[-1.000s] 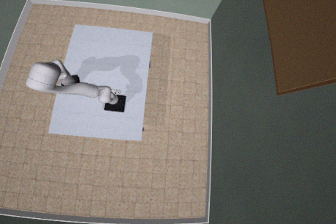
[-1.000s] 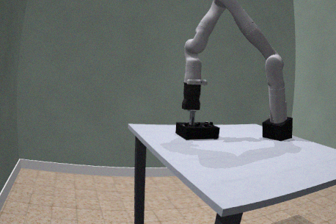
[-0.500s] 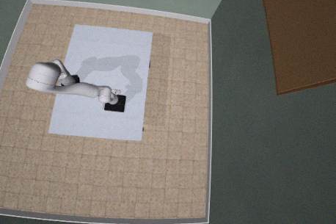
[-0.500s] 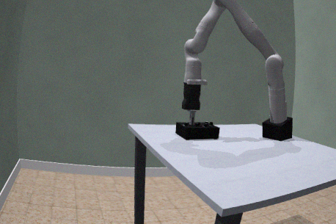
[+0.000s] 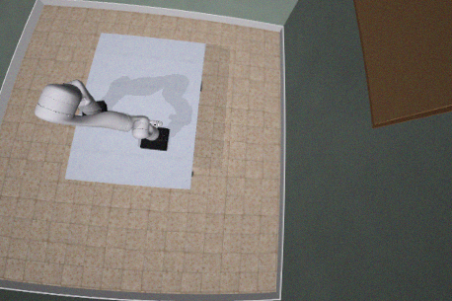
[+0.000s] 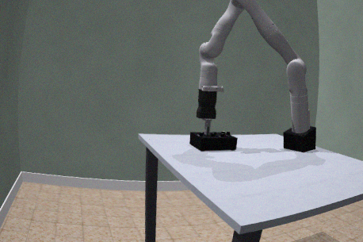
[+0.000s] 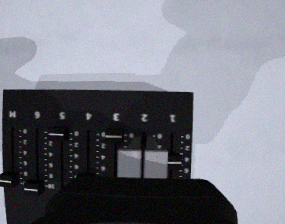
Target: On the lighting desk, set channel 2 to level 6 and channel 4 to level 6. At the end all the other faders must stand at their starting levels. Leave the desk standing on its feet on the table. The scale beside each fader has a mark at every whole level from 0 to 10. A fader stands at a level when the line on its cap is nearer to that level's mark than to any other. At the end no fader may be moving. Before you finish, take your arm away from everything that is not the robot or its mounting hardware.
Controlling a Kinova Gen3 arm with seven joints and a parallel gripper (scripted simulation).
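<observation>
Now: the channel 2 cap 2 cm to the right of my hand and 1 cm below it. The rest, counted from my hand: channel 4 cap (4 cm behind, 3 cm to the right, 1 cm below); then channel 1 cap (2 cm ahead, 1 cm to the right, 1 cm below); then channel 3 cap (2 cm behind, 1 cm to the left, 1 cm below).
</observation>
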